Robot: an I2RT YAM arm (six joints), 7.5 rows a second.
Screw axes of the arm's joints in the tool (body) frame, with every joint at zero. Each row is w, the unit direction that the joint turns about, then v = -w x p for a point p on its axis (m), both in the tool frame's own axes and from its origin. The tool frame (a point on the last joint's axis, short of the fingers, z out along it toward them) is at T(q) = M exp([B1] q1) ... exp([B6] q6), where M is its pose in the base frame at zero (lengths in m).
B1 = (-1, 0, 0, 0, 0.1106, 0)
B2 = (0, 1, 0, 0.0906, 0, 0.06)
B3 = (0, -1, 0, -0.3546, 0, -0.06)
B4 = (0, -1, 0, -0.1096, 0, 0)
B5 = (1, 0, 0, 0, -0.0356, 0)
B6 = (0, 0, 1, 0, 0, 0)
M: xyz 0.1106 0 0.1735 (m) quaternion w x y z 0.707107 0 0.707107 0
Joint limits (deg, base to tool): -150..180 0..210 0..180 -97..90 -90..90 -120..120
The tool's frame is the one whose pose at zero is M.
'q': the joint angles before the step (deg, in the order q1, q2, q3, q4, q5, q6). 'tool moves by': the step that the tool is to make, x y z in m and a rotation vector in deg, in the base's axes. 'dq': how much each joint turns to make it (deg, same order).
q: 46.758 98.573 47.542 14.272 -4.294 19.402
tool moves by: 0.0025 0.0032 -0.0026 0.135 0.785 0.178
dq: 0.006 1.186 0.863 -0.083 -0.537 0.429
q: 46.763 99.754 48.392 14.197 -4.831 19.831
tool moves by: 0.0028 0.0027 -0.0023 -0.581 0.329 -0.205
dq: -0.005 1.091 0.973 -0.531 0.255 -0.004
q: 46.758 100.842 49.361 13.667 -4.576 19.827
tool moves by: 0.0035 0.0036 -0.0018 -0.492 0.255 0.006
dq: -0.005 1.228 1.269 -0.584 0.085 -0.126
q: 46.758 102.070 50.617 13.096 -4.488 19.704
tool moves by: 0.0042 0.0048 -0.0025 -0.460 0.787 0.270
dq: 0.000 1.584 1.702 -0.990 -0.372 0.032
